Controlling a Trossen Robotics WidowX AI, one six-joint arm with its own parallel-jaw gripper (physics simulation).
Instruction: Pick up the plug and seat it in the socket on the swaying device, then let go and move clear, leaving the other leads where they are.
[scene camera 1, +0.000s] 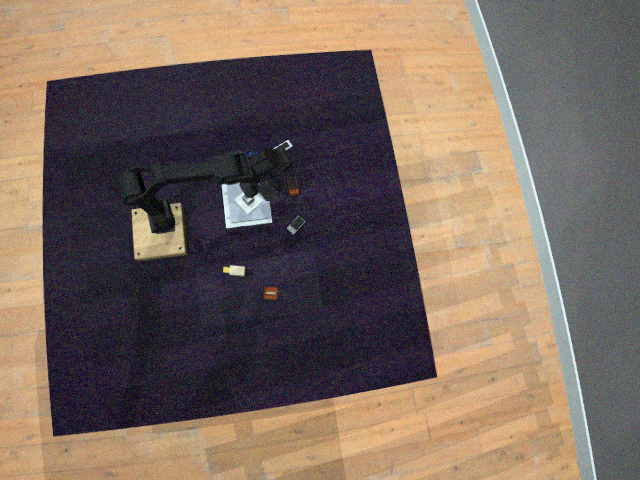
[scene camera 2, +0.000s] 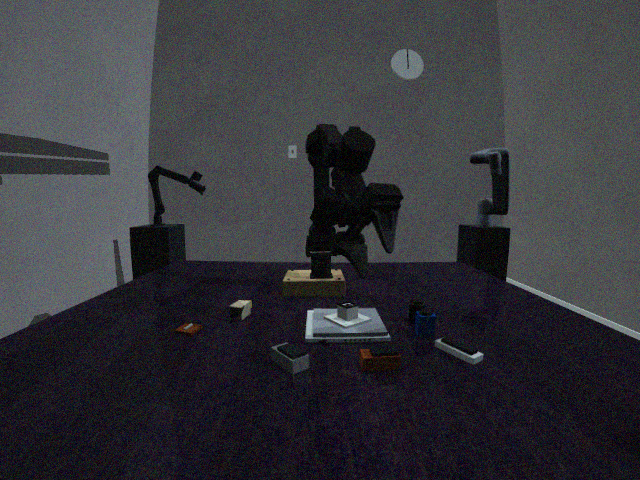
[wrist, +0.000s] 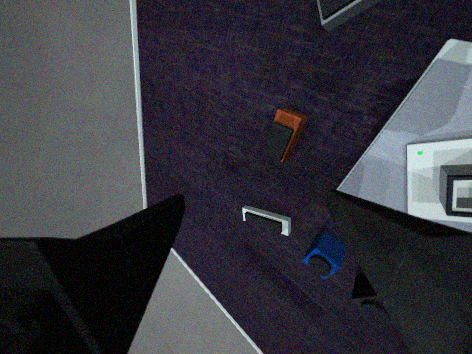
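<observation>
My gripper (scene camera 2: 376, 264) (wrist: 254, 198) is open, with nothing visible between its fingers, and hangs above the mat beside the device. The device (scene camera 1: 261, 214) (scene camera 2: 320, 330) (wrist: 400, 110) is a pale flat base carrying a tilted white plate and a raised grey socket (scene camera 1: 248, 199) (scene camera 2: 347, 312) (wrist: 444, 190). In the wrist view the device is partly cut off at the right and partly behind a finger. A cream block with a yellow end (scene camera 1: 236, 270) (scene camera 2: 244, 310) lies apart from the device. I cannot tell which connector is the plug.
Around the device lie a grey-and-black block (scene camera 1: 296, 224) (scene camera 2: 297, 364) (wrist: 331, 22), an orange-and-black one (scene camera 1: 293, 191) (scene camera 2: 379, 361) (wrist: 290, 116), a white-edged one (scene camera 2: 473, 357) (wrist: 267, 214) and a blue one (scene camera 2: 425, 324) (wrist: 327, 246). A flat orange piece (scene camera 1: 270, 297) (scene camera 2: 181, 329) lies farther off.
</observation>
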